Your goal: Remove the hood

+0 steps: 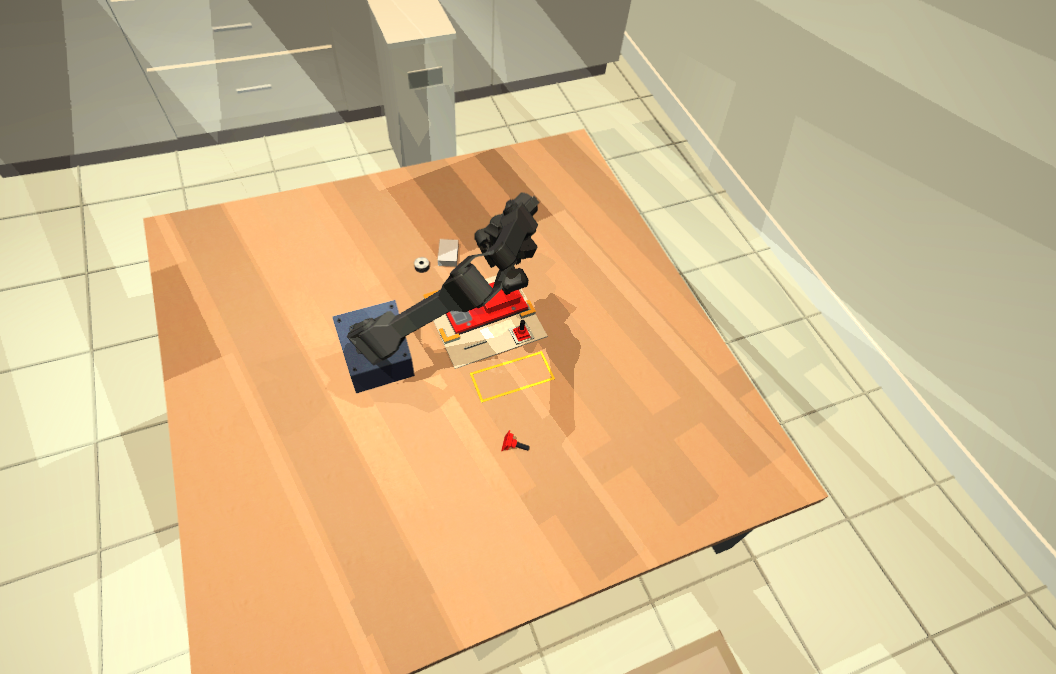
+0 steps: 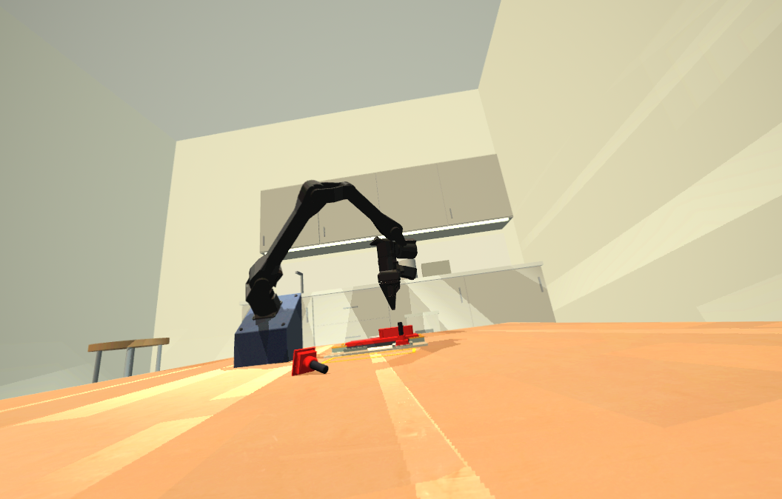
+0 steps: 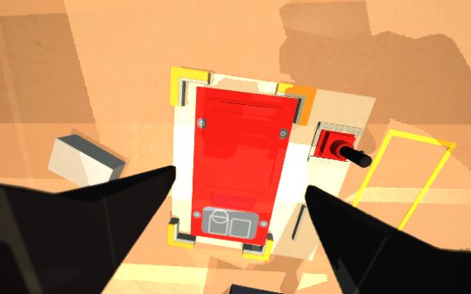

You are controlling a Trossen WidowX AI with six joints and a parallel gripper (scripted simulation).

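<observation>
Right now my gripper tip is 60 mm above the red hood. Round my gripper tip: white wheel 180 mm to the left, 150 mm behind, 90 mm below.
</observation>
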